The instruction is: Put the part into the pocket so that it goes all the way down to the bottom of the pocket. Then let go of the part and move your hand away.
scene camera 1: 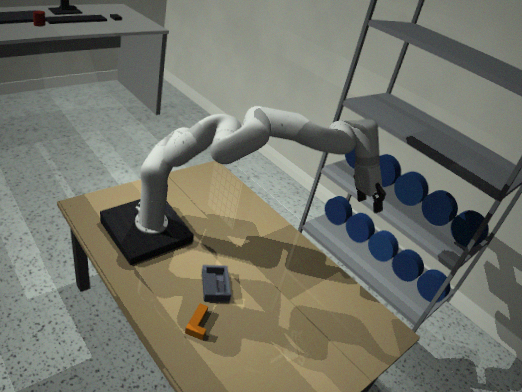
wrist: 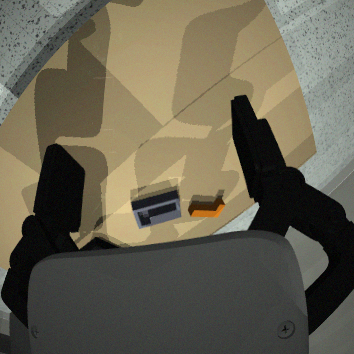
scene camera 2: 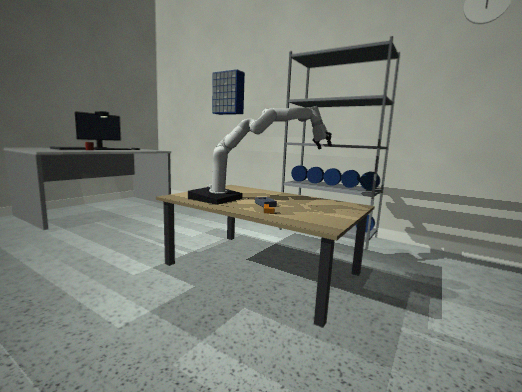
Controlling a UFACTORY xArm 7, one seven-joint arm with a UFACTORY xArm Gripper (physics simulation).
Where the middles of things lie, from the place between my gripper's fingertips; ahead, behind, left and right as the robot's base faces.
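Scene:
Grey block with pocket point(scene camera 1: 216, 287): my gripper far beyond it, far to the left of it, far above it.

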